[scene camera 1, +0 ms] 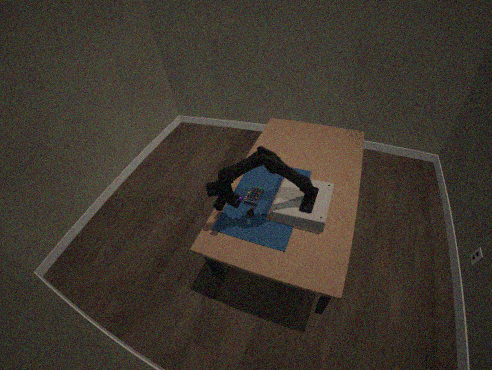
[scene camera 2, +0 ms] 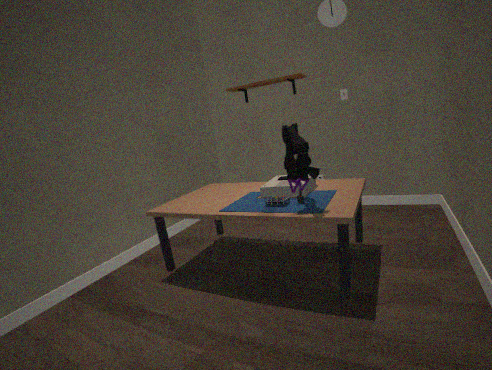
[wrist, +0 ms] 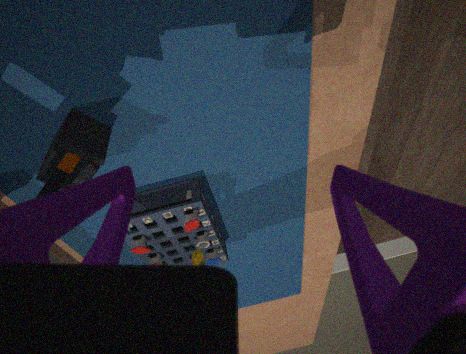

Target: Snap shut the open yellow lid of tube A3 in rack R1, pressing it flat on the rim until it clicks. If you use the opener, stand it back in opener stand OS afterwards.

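Rack R1 stands on the blue mat, dark with labelled holes. In the wrist view a yellow lid is open beside a pale round tube rim near the rack's lettered corner; its lower part meets the black camera-side housing. My gripper is open, with nothing between its purple fingers, above the mat and higher than the rack. A dark block with an orange patch, seemingly the opener in stand OS, is upright beside the rack.
Red lids and a blue lid are on other tubes in the rack. A white box-like base stands behind the blue mat. The wooden table's edge runs along the mat's side.
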